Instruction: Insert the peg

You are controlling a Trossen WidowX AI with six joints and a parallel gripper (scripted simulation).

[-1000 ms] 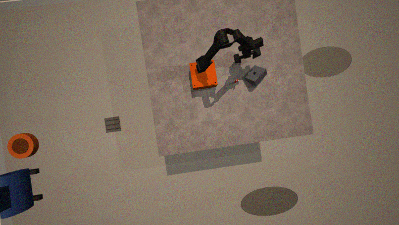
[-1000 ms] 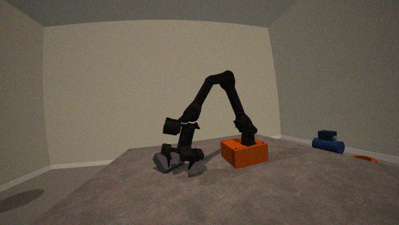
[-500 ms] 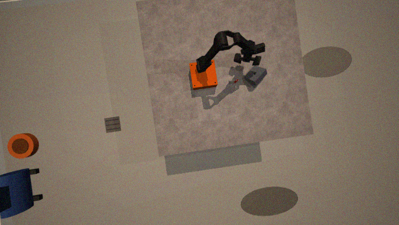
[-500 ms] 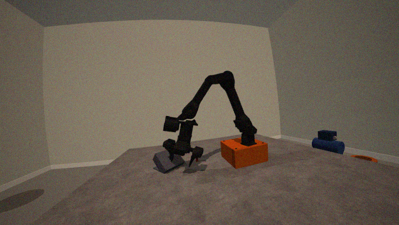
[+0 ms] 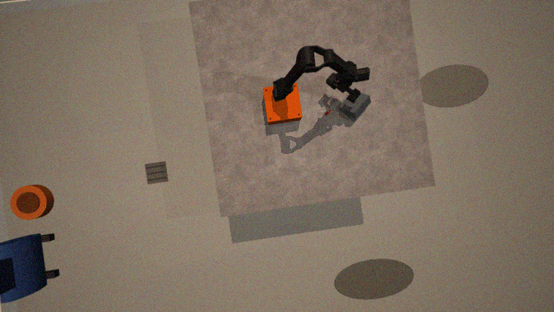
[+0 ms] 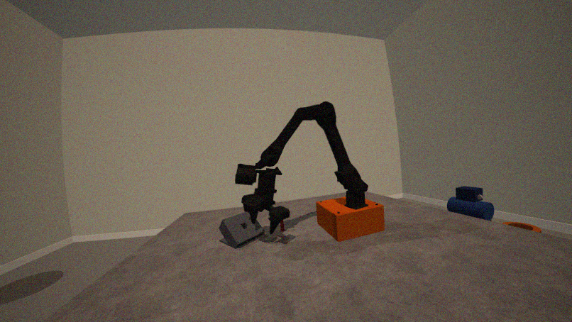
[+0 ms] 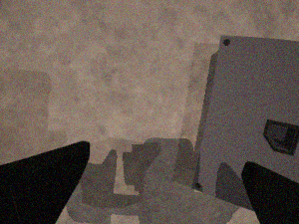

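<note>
Right now my gripper tip is 100 mm past the red peg and 80 mm to the left of it. From my gripper tip the other things lie so: sloped panel: 60 mm ahead, 80 mm to the right, 20 mm below.
</note>
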